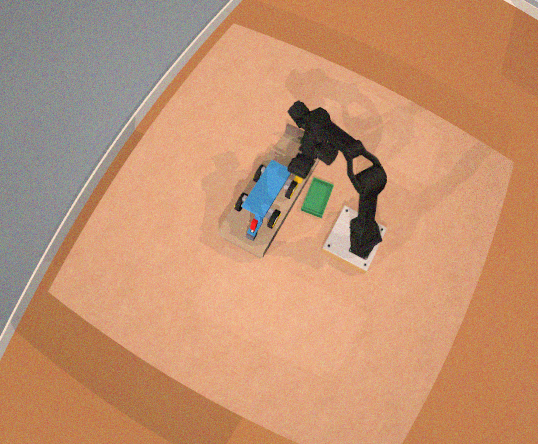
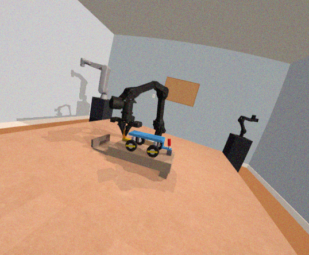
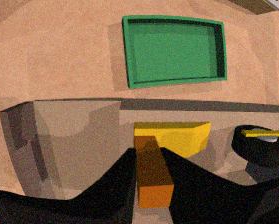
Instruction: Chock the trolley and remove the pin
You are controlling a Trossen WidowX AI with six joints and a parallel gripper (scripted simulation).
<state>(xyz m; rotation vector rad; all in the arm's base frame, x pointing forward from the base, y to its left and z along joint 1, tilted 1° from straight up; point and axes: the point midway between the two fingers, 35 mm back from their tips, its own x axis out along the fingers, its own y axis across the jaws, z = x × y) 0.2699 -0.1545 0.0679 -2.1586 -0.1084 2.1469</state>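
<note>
Now: gripper tip 28 cm to the right of the red-headed stop pin, 4 cm below it and 4 cm short of it. From my gripper tip the other things lie so: yellow chock (2 cm to the left, 1 cm below); then low grey wall (12 cm to the right, 6 cm below, 5 cm ahead); then green tray (9 cm below, 7 cm behind, 5 cm to the left).
</note>
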